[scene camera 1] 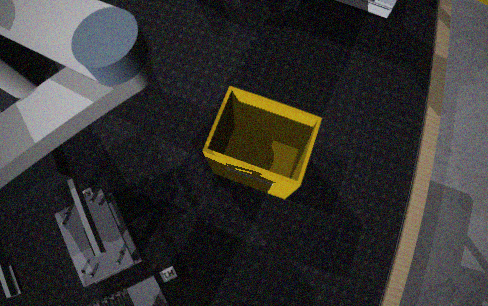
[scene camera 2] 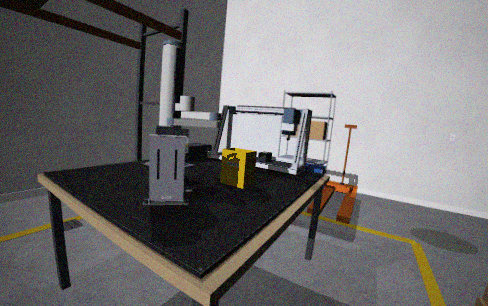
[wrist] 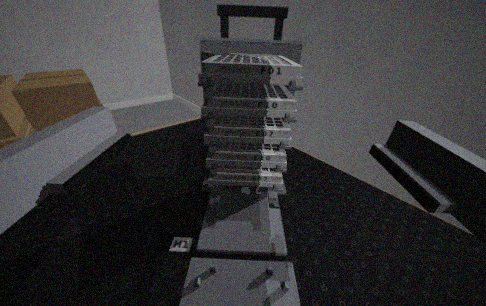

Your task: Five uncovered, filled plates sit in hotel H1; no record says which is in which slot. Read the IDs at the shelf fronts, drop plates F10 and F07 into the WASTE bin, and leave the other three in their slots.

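Pixels of known places: gripper, fingertip midpoint: (scene camera 1: 55, 276) (wrist: 250, 129); arm's base, link origin: (scene camera 1: 32, 75).
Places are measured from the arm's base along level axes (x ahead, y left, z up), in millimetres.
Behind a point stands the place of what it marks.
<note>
Hotel H1 (scene camera 2: 166, 175) @[x 589, y -494, z 131 mm] is a grey tower on the table. In the wrist view, five plates are stacked in its slots. The top plate (wrist: 280, 72) @[x 460, y -403, z 274 mm] reads F01. The second plate (wrist: 281, 105) @[x 456, y -407, z 247 mm] seems to read F10, its first letter blurred. The third plate's (wrist: 277, 134) @[x 456, y -407, z 218 mm] ID ends in 07, its letter unclear. The IDs of the lower two plates are too blurred to read. The yellow WASTE bin (scene camera 1: 275, 105) @[x 649, y 27, z 210 mm] (scene camera 2: 247, 170) @[x 726, y -56, z 112 mm] stands upright, and no plate shows inside it. My gripper (wrist: 250, 129) @[x 428, y -342, z 252 mm] is open and empty, its fingers wide apart in front of the hotel.
A grey nest with pegs (wrist: 237, 290) @[x 422, y -331, z 73 mm] lies before the hotel, beside the H1 tag (scene camera 1: 168, 273) @[x 547, y -317, z 13 mm] (wrist: 180, 244) @[x 547, y -317, z 13 mm]. A gantry machine (scene camera 2: 303, 142) @[x 849, y 554, z 258 mm] stands beyond the bin. The arm's link (scene camera 1: 30, 135) @[x 383, y -165, z 364 mm] (scene camera 2: 197, 116) @[x 337, y -62, z 385 mm] reaches over the table. The table's wooden edge (scene camera 1: 412, 225) @[x 1030, y -52, z 0 mm] is at right.
</note>
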